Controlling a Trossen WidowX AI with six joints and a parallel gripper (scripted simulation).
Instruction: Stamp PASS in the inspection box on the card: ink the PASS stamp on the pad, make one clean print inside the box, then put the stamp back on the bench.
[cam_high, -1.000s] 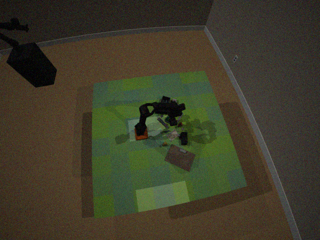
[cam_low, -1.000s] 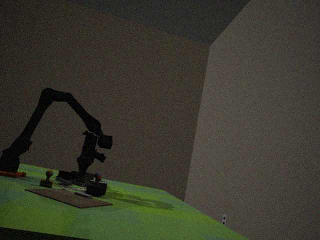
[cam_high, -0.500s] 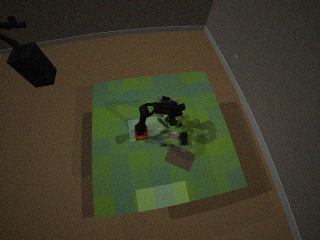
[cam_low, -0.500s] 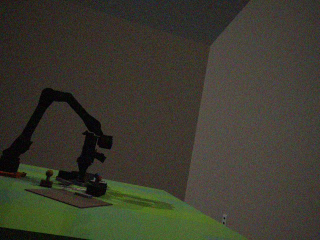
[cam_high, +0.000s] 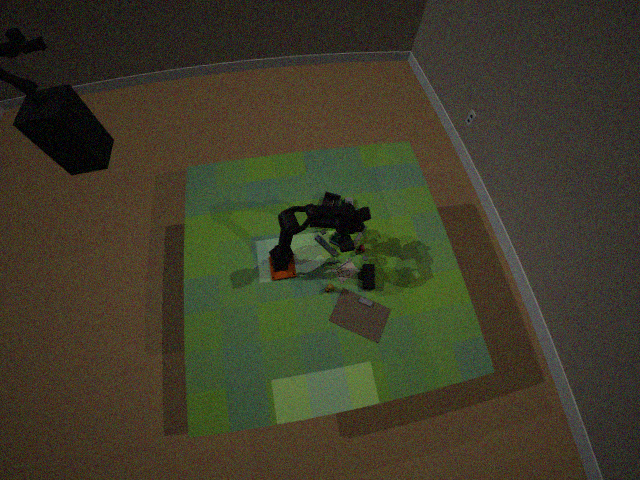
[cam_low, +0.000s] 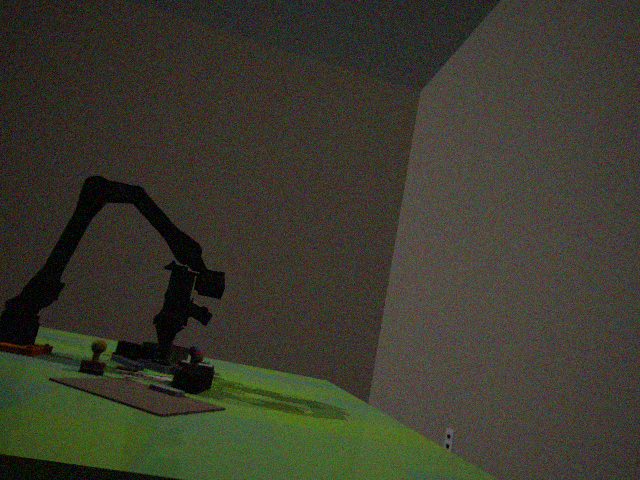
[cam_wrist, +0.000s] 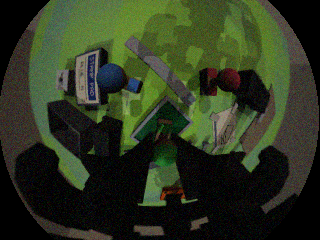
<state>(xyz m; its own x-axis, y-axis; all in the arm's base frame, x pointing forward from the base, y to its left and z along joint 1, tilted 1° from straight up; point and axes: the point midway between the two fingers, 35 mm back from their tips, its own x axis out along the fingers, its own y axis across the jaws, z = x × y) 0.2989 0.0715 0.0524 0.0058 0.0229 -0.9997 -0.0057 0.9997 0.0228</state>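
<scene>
The blue-knobbed stamp is 70 mm ahead of my gripper tip, 50 mm to the left of it and 10 mm below it. Round my gripper tip: grey strip (90 mm ahead, 30 mm below, 10 mm to the left); then dark tray (190 mm to the left, 20 mm below, 10 mm behind); then red-knobbed stamp (80 mm ahead, 70 mm to the right, 10 mm below).
</scene>
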